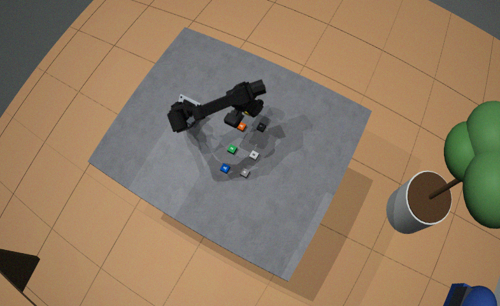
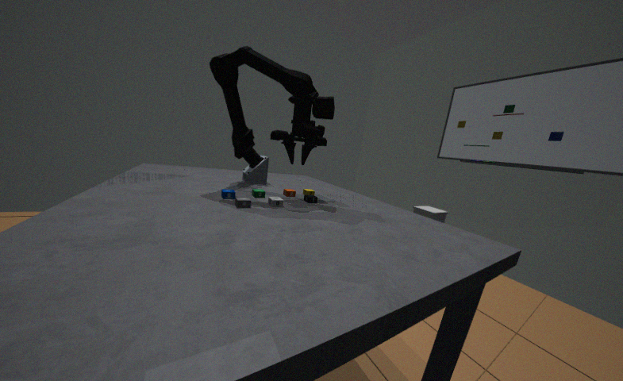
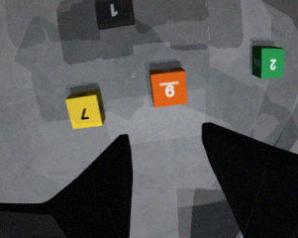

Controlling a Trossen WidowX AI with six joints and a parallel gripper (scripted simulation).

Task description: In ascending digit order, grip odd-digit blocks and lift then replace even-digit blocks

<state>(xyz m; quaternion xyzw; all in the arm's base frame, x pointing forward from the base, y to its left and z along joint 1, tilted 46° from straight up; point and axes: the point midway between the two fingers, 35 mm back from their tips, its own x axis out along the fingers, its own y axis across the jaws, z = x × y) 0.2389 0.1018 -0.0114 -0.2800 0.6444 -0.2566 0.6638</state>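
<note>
My gripper tip is now 10 mm to the left of the orange block and 100 mm above it. From my gripper tip the other things lie so: black block: 80 mm ahead, 30 mm to the left, 100 mm below; then green block marked 2: 20 mm ahead, 130 mm to the right, 100 mm below; then yellow block: 20 mm behind, 70 mm to the left, 100 mm below.
</note>
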